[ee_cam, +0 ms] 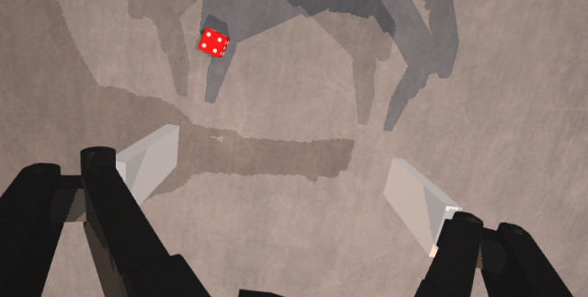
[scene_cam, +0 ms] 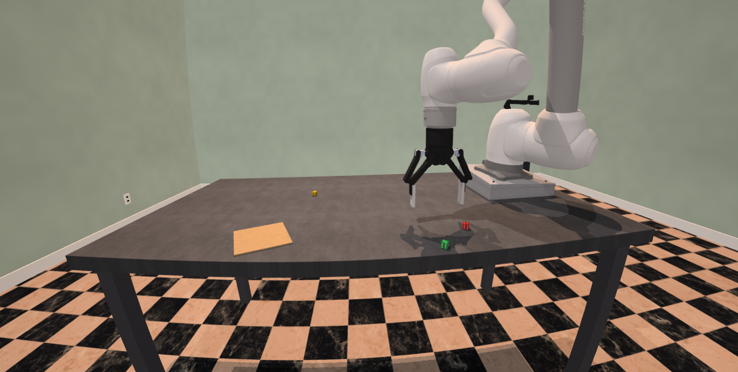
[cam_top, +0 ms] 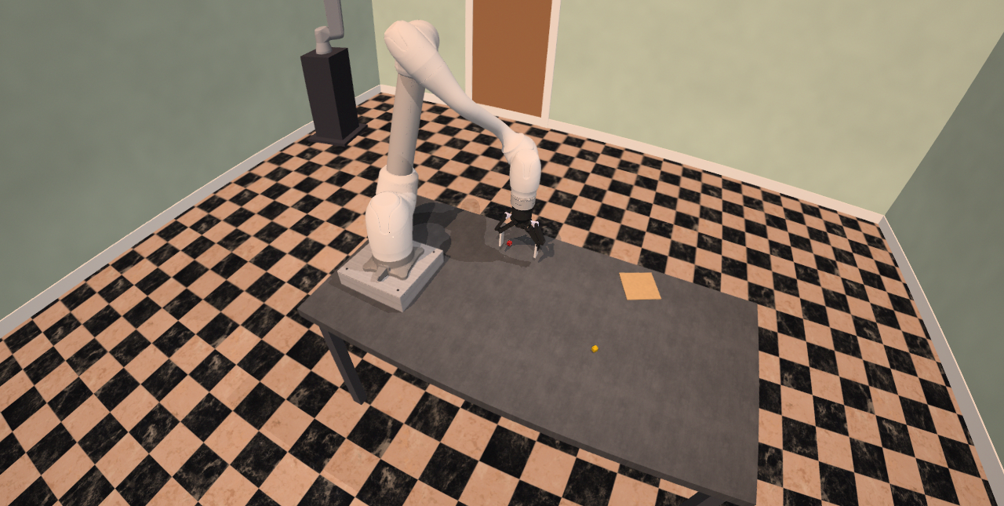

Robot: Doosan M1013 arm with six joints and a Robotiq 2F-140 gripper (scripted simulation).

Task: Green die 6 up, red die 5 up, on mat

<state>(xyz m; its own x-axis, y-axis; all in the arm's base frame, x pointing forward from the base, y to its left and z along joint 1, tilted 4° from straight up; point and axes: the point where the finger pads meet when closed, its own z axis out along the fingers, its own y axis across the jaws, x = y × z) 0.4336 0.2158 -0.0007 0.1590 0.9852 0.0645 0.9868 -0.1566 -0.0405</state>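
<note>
Right now the red die is 50 mm behind my hand, 80 mm to the left of it and 50 mm below it. Also, from my hand: yellow die (350 mm ahead, 350 mm to the right, 50 mm below); orange mat (500 mm ahead, 10 mm to the right, 60 mm below); green die (60 mm ahead, 150 mm to the left, 50 mm below).
</note>
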